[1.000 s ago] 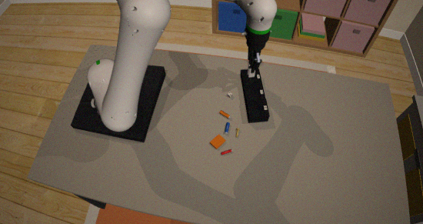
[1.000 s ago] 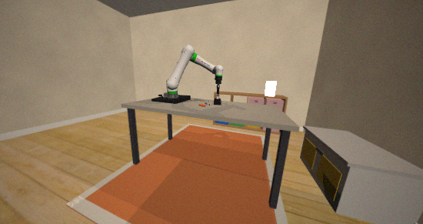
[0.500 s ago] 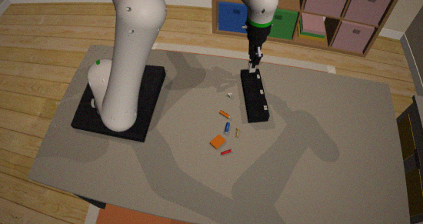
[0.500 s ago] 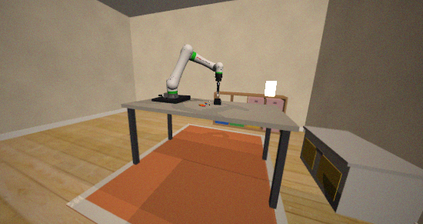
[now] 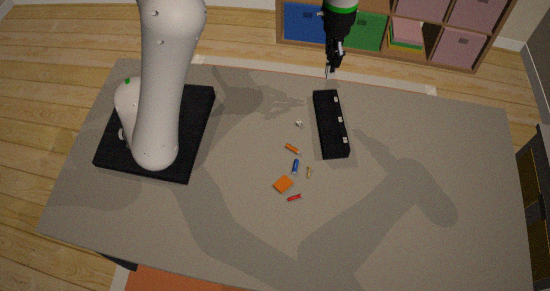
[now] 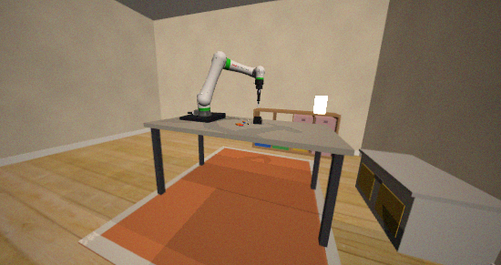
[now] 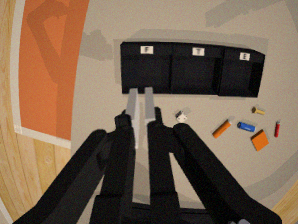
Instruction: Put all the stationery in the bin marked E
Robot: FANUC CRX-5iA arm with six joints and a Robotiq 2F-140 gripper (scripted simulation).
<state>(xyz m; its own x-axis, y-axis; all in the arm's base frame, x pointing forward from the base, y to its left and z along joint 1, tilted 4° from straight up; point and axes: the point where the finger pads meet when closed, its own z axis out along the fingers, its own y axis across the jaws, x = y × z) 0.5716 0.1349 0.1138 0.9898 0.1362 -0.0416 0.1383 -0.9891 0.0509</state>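
Right now my hand is 300 mm to the left of the orange block, 180 mm above it and 160 mm past it. Also, from my hand: orange marker: 180 mm to the right, 180 mm below, 120 mm behind; long black bin: 160 mm below, 90 mm to the right, 10 mm ahead; white die: 180 mm below, 100 mm behind, 80 mm to the right.
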